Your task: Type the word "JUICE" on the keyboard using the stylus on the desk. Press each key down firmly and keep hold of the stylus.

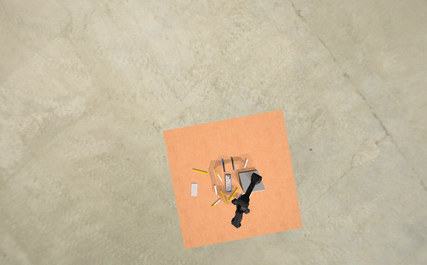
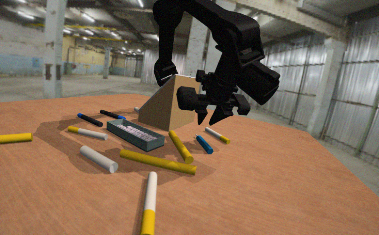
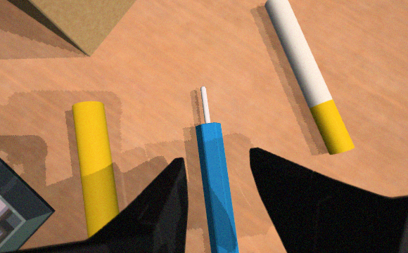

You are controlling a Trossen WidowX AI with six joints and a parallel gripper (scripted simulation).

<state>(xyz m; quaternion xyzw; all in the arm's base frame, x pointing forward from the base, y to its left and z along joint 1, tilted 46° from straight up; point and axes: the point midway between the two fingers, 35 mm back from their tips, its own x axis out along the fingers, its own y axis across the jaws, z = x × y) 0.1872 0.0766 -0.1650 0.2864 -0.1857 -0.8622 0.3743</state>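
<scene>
Now: gripper tip 10 mm past the blue stylus, 10 mm to the left of it and 50 mm above it. Round my gripper tip: yellow cylinder: 70 mm ahead, 40 mm to the right, 50 mm below.
</scene>
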